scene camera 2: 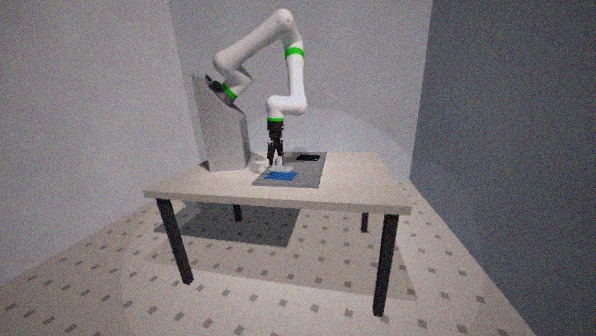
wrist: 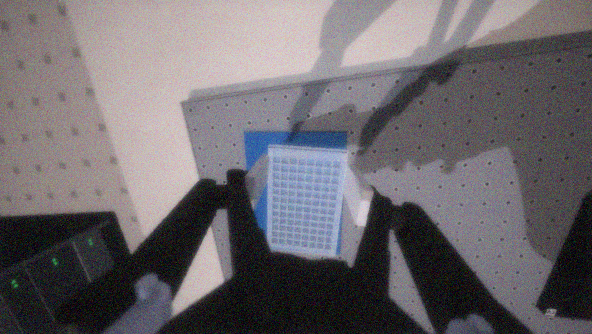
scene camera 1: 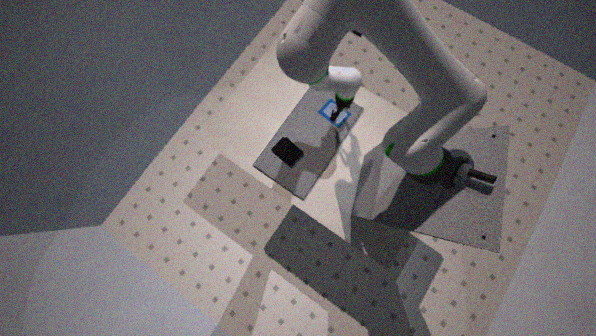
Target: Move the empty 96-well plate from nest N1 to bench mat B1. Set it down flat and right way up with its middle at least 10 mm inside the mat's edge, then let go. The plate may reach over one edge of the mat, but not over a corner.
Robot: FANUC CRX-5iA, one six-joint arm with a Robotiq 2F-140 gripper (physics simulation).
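Pixels of known places: gripper, between the fingertips: (scene camera 2: pixel 275 168) (wrist: pixel 306 172) (scene camera 1: pixel 339 117); arm's base, origin of its link: (scene camera 2: pixel 222 99) (scene camera 1: pixel 428 164).
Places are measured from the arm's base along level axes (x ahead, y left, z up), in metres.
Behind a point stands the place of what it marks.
The clear 96-well plate (scene camera 1: pixel 328 108) {x 0.522, y -0.105, z -0.418 m} (scene camera 2: pixel 283 169) {x 0.499, y -0.131, z -0.421 m} (wrist: pixel 306 225) {x 0.500, y -0.109, z -0.420 m} is level between the fingers, its well grid facing the wrist camera. My gripper (scene camera 1: pixel 335 113) {x 0.438, y -0.115, z -0.428 m} (scene camera 2: pixel 276 164) {x 0.438, y -0.115, z -0.428 m} (wrist: pixel 306 172) {x 0.438, y -0.115, z -0.428 m} is shut on its two long sides. The blue bench mat B1 (scene camera 1: pixel 326 118) {x 0.495, y -0.066, z -0.462 m} (scene camera 2: pixel 281 176) {x 0.491, y -0.148, z -0.460 m} (wrist: pixel 257 141) {x 0.414, y -0.182, z -0.460 m} lies under the plate. In scene camera 1 blue shows around the plate. In scene camera 2 the plate appears low over the mat; whether it touches is too blurred to tell. A black block (scene camera 1: pixel 287 151) {x 0.514, y 0.263, z -0.450 m} (scene camera 2: pixel 308 157) {x 0.525, y 0.245, z -0.451 m} (wrist: pixel 570 270) {x 0.532, y 0.206, z -0.451 m}, seemingly nest N1, stands on the same board with no plate on it.
The grey perforated board (scene camera 1: pixel 305 187) {x 0.282, y 0.342, z -0.463 m} (scene camera 2: pixel 310 183) {x 0.689, y -0.194, z -0.462 m} (wrist: pixel 220 120) {x 0.392, y -0.232, z -0.462 m} carries the mat and the black block. A grey pedestal (scene camera 2: pixel 225 135) {x 0.076, y -0.107, z -0.230 m} stands beside it on the table (scene camera 2: pixel 357 187) {x 0.930, y -0.147, z -0.475 m}. A black unit with green lights (wrist: pixel 55 270) shows at the lower left of the wrist view.
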